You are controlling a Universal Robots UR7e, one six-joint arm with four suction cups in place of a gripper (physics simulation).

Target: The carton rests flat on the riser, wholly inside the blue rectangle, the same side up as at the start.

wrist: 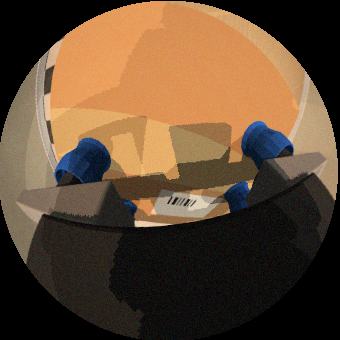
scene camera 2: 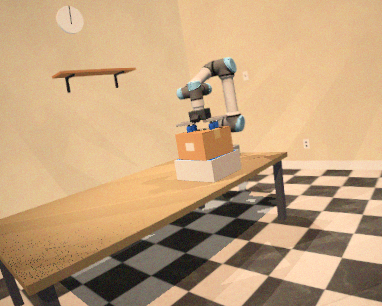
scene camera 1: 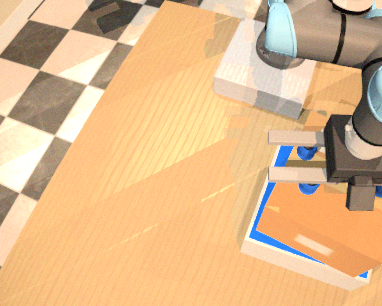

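Observation:
The orange-brown carton [scene camera 1: 325, 212] [scene camera 2: 205, 145] [wrist: 200, 75] rests flat on the white riser [scene camera 1: 295, 266] [scene camera 2: 195, 171], turned a little against the blue rectangle [scene camera 1: 283, 156]. In scene camera 1, blue shows along its left side and in a narrowing wedge in front. Its near right bottom corner lies at or very close to the blue edge; I cannot tell whether it is inside. The far right side is hidden or outside that view. My gripper [scene camera 1: 342, 167] [scene camera 2: 202, 127] [wrist: 176, 152] is open, suction off, its blue cups right over the carton's top; any small gap is hard to judge.
A grey block [scene camera 1: 260, 75] under the arm's base stands behind the riser on the wooden table [scene camera 1: 150, 200] [scene camera 2: 115, 200]. A wall shelf [scene camera 2: 95, 72] hangs at the back left.

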